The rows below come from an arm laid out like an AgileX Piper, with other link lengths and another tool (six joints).
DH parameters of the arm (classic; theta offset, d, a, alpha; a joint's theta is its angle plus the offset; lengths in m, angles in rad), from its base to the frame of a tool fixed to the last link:
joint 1: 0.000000 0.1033 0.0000 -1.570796
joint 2: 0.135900 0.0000 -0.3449 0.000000
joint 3: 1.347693 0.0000 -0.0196 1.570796
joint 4: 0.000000 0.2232 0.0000 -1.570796
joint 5: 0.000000 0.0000 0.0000 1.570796
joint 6: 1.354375 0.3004 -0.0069 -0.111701
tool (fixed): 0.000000 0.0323 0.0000 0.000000
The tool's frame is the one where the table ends.
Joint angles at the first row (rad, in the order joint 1, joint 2, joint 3, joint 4, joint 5, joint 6):
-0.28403 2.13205 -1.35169 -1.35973 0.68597 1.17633
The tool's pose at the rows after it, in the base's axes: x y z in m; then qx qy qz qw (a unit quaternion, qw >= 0):
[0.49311, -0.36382, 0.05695, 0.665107, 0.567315, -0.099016, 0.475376]
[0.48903, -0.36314, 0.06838, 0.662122, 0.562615, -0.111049, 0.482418]
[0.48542, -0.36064, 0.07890, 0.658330, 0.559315, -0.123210, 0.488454]
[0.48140, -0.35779, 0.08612, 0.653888, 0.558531, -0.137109, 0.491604]
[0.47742, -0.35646, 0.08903, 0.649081, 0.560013, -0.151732, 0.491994]
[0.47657, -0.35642, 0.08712, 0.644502, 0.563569, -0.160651, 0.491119]
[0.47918, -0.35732, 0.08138, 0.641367, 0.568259, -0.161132, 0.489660]
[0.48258, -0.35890, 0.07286, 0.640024, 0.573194, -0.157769, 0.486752]
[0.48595, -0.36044, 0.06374, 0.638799, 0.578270, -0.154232, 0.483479]
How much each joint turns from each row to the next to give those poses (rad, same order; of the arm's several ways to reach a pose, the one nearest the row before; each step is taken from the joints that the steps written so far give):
0.00917 -0.01077 -0.00002 -0.00177 0.02492 0.00291
0.01660 -0.01244 0.00029 -0.00183 0.04089 -0.00095
0.01997 -0.01086 0.00011 0.00012 0.04203 -0.00357
0.01967 -0.00539 0.00018 0.00172 0.04124 -0.00831
0.01424 0.00235 0.00017 -0.00090 0.03438 -0.00934
0.00582 0.00948 0.00019 -0.00735 0.01430 -0.00275
-0.00311 0.01264 0.00032 -0.01172 -0.00894 0.00470
-0.00841 0.01474 0.00022 -0.01135 -0.02007 0.00738
-0.00868 0.01572 -0.00016 -0.01172 -0.02063 0.00779

